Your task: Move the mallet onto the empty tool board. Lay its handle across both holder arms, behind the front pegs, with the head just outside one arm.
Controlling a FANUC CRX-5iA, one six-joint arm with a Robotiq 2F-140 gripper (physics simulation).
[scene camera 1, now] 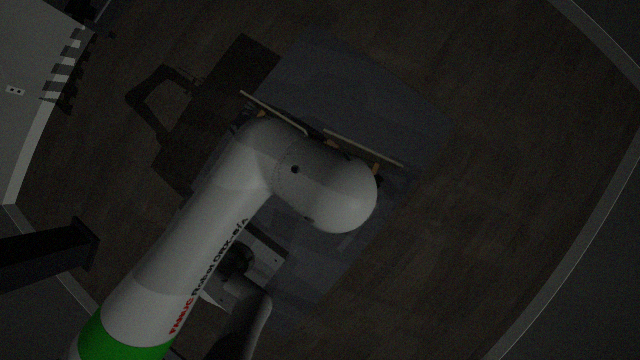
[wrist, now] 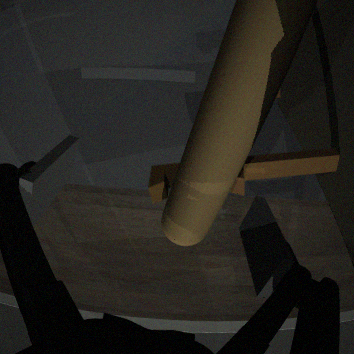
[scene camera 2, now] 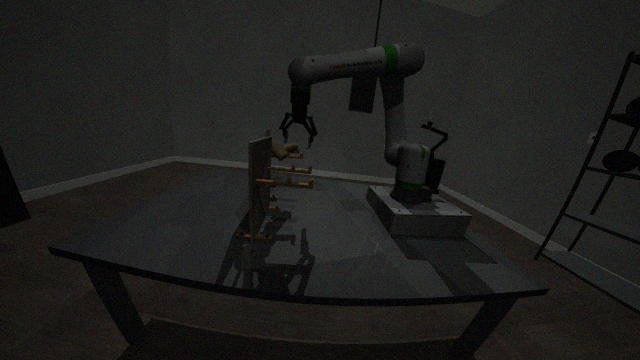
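Seen in the pictures: gripper, fingertip midpoint: (wrist: 162,185) (scene camera 2: 297,145); arm's base, link origin: (scene camera 1: 239,258) (scene camera 2: 405,197).
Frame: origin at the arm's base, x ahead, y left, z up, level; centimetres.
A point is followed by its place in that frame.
The mallet (scene camera 2: 284,151) {y -6.9, x 57.2, z 14.6 cm} (wrist: 220,125) {y -20.7, x 56.1, z 16.1 cm} is tan wood. In the wrist view its long round part lies across a holder arm (wrist: 295,165) {y -26.6, x 63.3, z 12.1 cm} of the right-hand, far board (scene camera 1: 365,148) {y -18.8, x 66.8, z 23.1 cm}, its end sticking out past the arm. The robot hides the mallet in scene camera 1. The empty tool board (scene camera 1: 275,113) {y 10.4, x 61.9, z 20.9 cm} (scene camera 2: 257,187) {y 19.4, x 61.9, z 7.3 cm} stands upright, nearer to scene camera 2, with its two holder arms (scene camera 2: 286,183) {y 21.3, x 53.3, z 9.9 cm} (scene camera 2: 286,170) {y 5.5, x 54.8, z 9.5 cm} pointing toward the robot base. My gripper (scene camera 2: 298,142) {y -25.8, x 52.6, z 15.6 cm} (wrist: 162,185) {y -25.8, x 52.6, z 15.6 cm} is open and empty, a little above the mallet, which shows between the fingers in the wrist view.
The arm (scene camera 1: 200,215) {y -3.2, x 41.4, z 54.2 cm} (scene camera 2: 345,65) {y 1.3, x 37.2, z 49.6 cm} reaches over the table (scene camera 1: 350,85) {y 0.6, x 97.0, z -8.8 cm} (scene camera 2: 165,240) {y 27.5, x 88.0, z -8.8 cm} from its base block (scene camera 2: 430,224) {y 17.8, x -1.5, z -3.6 cm}. Lower wooden pegs (scene camera 2: 257,236) {y 22.7, x 61.3, z -7.6 cm} show by the near board's foot. A shelf rack (scene camera 2: 580,185) stands at the right in scene camera 2.
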